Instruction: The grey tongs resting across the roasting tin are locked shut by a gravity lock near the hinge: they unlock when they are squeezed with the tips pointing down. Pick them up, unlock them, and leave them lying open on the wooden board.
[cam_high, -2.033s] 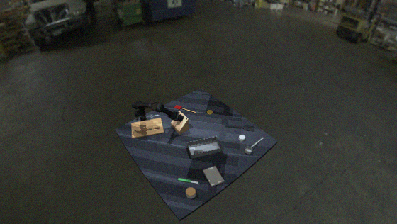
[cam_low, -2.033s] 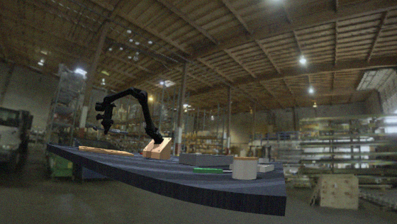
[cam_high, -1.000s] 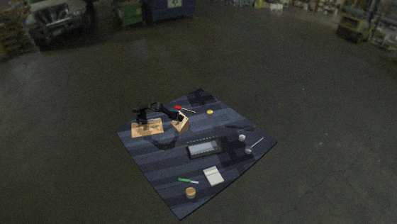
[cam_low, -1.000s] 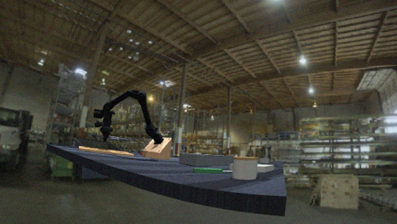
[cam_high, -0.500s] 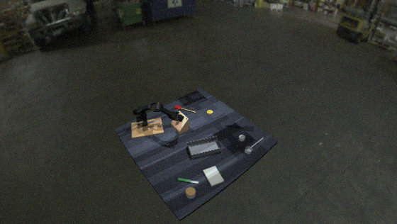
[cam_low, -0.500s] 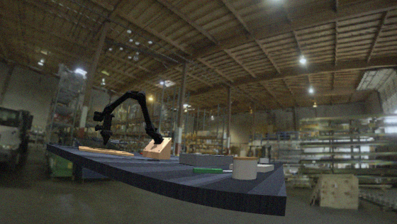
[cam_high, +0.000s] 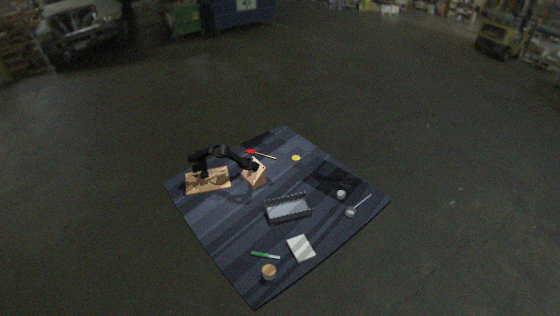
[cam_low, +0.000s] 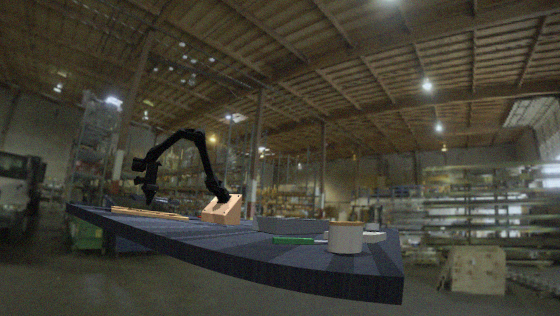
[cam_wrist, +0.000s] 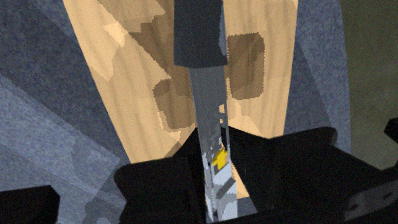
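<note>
My gripper tip is now 10 mm to the right of the yellow lock piece and 40 mm below it. Round my gripper tip: roasting tin 640 mm ahead, 270 mm to the left, 20 mm below; then red-handled tool 20 mm ahead, 520 mm to the left, 40 mm below; then wooden board 40 mm below.
</note>
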